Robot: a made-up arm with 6 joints.
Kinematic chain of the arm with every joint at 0, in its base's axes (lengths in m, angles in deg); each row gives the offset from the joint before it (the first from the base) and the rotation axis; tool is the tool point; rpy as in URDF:
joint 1: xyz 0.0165 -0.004 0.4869 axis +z
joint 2: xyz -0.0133 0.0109 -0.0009 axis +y
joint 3: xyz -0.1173 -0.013 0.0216 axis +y
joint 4: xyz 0.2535 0.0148 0.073 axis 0.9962 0 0.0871
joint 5: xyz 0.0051 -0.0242 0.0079 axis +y
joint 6: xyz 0.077 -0.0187 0.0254 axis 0.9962 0 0.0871
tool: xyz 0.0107 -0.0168 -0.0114 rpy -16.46 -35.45 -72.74
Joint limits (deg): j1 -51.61..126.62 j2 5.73..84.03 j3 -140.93..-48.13 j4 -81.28..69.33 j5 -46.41..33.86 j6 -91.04..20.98
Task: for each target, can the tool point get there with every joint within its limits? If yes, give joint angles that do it. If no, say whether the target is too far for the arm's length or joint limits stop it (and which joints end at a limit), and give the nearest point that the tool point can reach.
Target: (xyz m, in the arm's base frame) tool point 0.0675 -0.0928 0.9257
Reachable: yes | joints 90.13 37.46 -116.22 44.59 -14.44 11.33
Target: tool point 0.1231 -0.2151 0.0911
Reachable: no: joint limits stop it (at a limit: joint 1, joint 2, joint 3, joint 5) | nearest point 0.1943 -0.2259 0.4111 | short by 0.328 m
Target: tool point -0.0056 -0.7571 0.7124
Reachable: no: too far | nearest point 0.0025 -0.4803 0.6570 | short by 0.282 m
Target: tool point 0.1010 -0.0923 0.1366
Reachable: no: joint limits stop it (at a limit: joint 2, joint 3, joint 5) | nearest point 0.2109 -0.2071 0.4113 | short by 0.317 m
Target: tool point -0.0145 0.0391 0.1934
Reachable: no: joint limits stop it (at a limit: joint 2, joint 3, joint 5) | nearest point -0.1468 0.2231 0.4125 | short by 0.315 m
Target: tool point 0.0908 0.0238 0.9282
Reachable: yes | joints 92.76 59.61 -115.98 24.92 -35.25 -31.82
